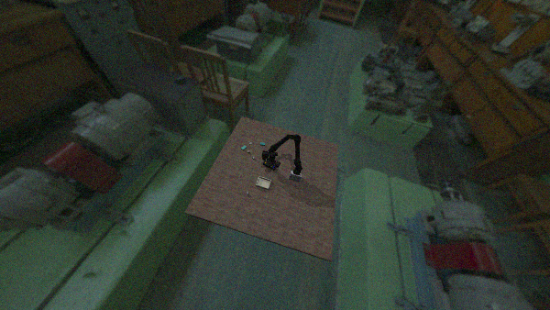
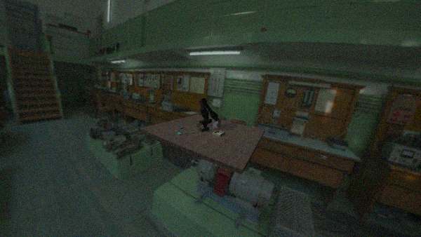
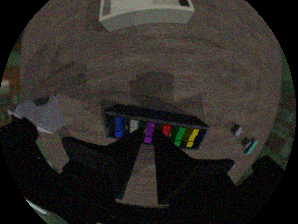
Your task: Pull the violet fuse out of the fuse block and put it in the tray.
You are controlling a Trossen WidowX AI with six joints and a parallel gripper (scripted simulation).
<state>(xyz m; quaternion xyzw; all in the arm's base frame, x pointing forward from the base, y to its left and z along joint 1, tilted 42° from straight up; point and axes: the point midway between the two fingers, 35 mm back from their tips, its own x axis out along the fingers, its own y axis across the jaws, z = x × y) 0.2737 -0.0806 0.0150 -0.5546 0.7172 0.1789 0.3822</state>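
My gripper tip is 3 cm short of the tray, 21 cm to the right of it and 3 cm above it. The rest, counted from my gripper tip: violet fuse: 1 cm below.
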